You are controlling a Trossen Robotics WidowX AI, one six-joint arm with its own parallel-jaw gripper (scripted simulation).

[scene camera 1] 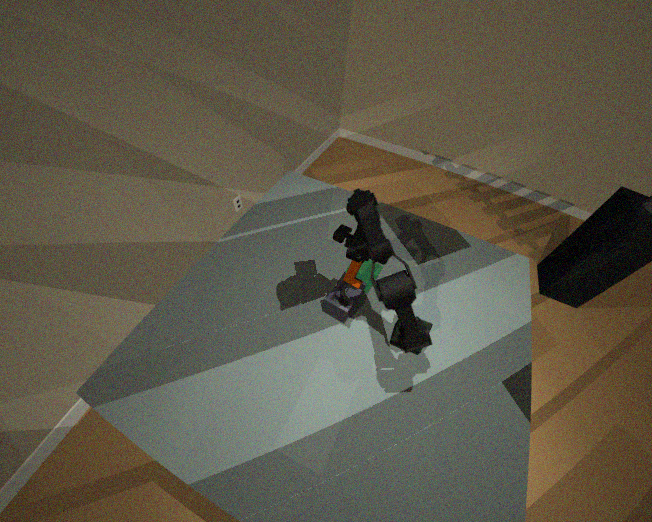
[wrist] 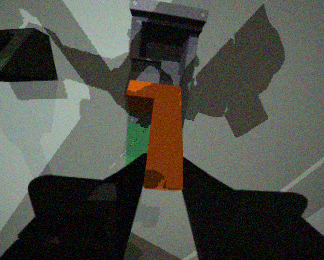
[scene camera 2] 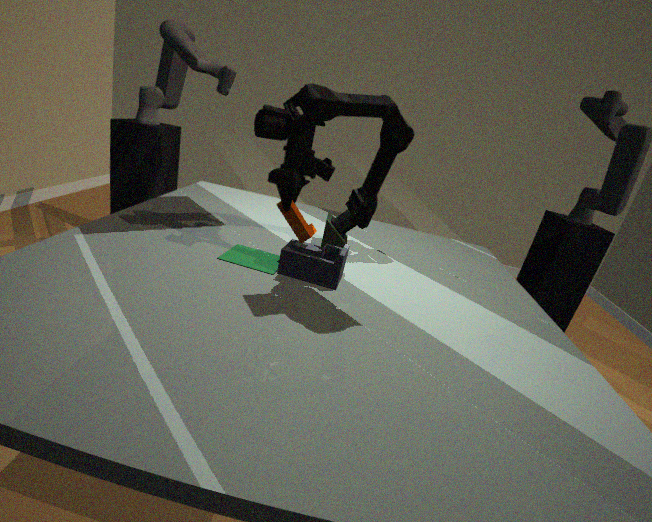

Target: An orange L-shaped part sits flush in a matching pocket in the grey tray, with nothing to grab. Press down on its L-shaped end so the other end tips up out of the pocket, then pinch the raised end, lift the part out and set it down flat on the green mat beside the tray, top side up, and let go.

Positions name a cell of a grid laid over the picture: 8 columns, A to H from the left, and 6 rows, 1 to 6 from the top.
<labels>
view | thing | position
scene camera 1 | my gripper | E3
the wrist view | my gripper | E4
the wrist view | orange L-shaped part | E4
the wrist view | green mat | D4
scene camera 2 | my gripper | D3
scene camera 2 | green mat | C3
</labels>
